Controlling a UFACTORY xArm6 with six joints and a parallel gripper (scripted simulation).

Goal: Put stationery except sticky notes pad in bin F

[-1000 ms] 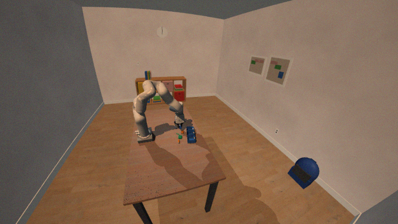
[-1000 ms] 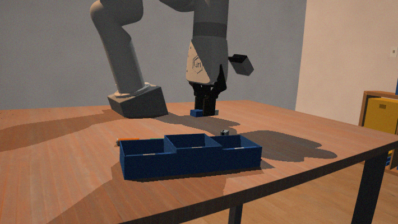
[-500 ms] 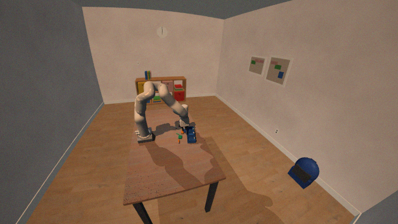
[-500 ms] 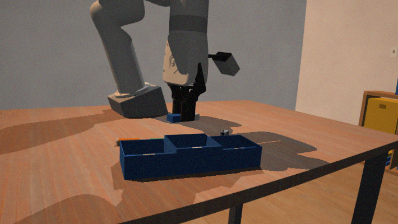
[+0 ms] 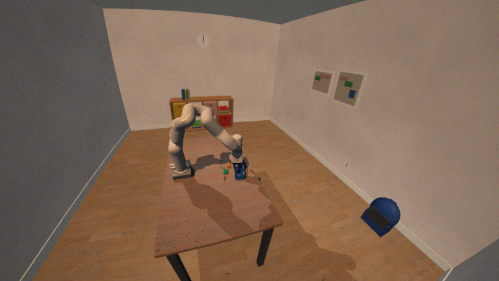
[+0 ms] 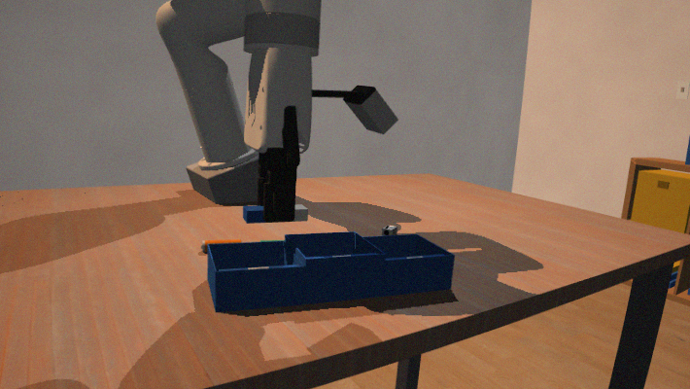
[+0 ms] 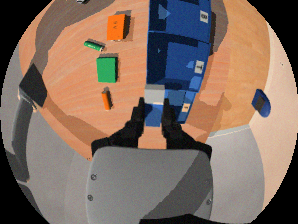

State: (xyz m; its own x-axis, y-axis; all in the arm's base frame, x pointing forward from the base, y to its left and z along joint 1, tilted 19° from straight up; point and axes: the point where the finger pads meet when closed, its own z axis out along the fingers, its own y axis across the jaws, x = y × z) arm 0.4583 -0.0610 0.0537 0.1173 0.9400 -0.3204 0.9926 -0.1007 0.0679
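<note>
The grey-white sharpener is 230 mm to the left of my hand, 110 mm behind it and 80 mm below it. From my hand the other things lie so: green block (90 mm behind, 80 mm below, 40 mm to the left); then blue-and-white piece (20 mm below, 10 mm to the left); then three joined blue bins (70 mm below, 50 mm to the left, 40 mm ahead).
</note>
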